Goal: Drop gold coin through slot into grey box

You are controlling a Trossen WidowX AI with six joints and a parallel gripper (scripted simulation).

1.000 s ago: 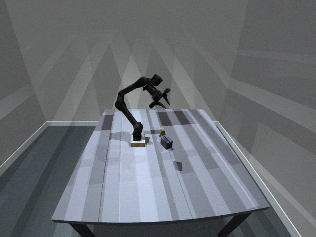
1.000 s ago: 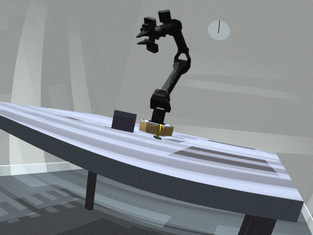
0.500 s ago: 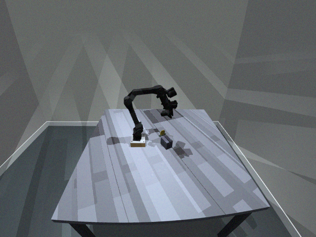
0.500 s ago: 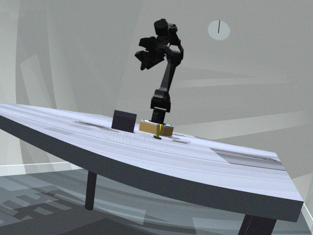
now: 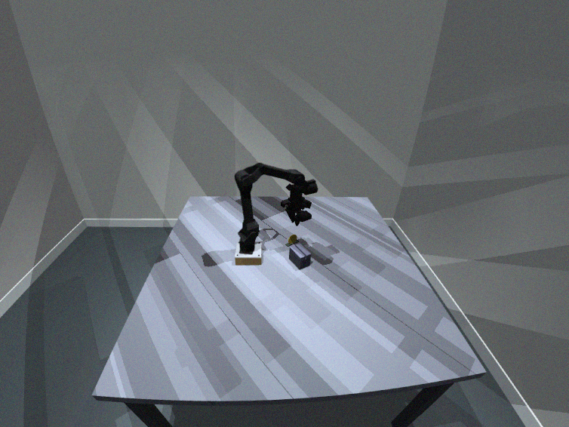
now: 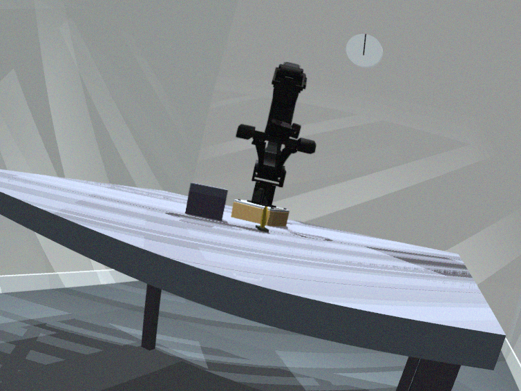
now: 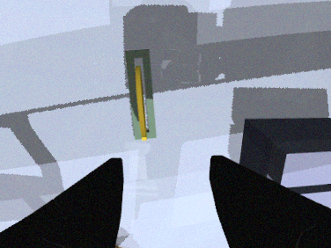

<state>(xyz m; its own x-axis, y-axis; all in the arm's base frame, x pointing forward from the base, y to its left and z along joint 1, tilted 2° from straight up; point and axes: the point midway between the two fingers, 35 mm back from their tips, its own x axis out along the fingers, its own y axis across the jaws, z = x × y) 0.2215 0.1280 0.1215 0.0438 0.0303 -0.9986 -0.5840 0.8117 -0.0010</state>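
Right now the gold coin is 1 cm behind my gripper tip, 1 cm to the left of it and 10 cm below it.
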